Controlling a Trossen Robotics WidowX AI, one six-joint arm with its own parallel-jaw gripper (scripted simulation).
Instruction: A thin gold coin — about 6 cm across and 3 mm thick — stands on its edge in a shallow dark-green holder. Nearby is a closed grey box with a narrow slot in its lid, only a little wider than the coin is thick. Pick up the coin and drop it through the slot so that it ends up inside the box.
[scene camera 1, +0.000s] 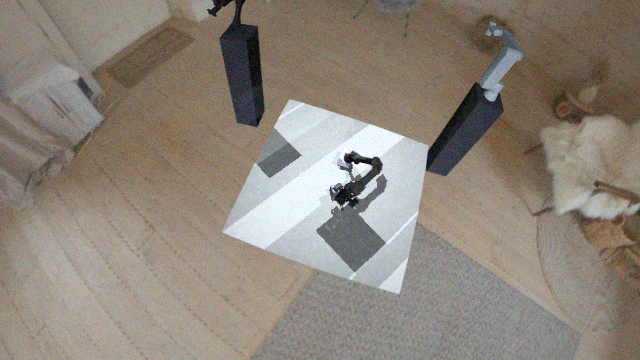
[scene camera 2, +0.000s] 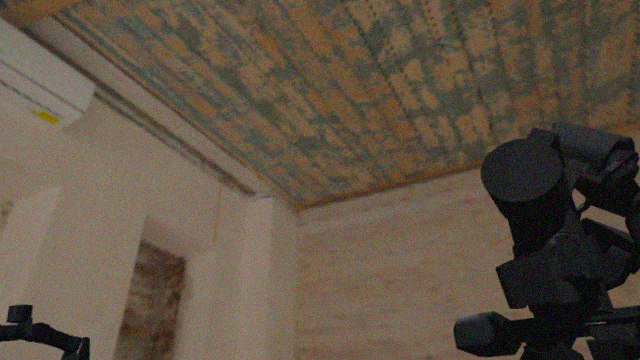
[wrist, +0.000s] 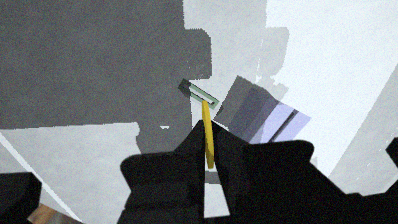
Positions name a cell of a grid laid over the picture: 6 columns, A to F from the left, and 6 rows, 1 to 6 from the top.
Observation:
My gripper (wrist: D4) holds a gold coin.

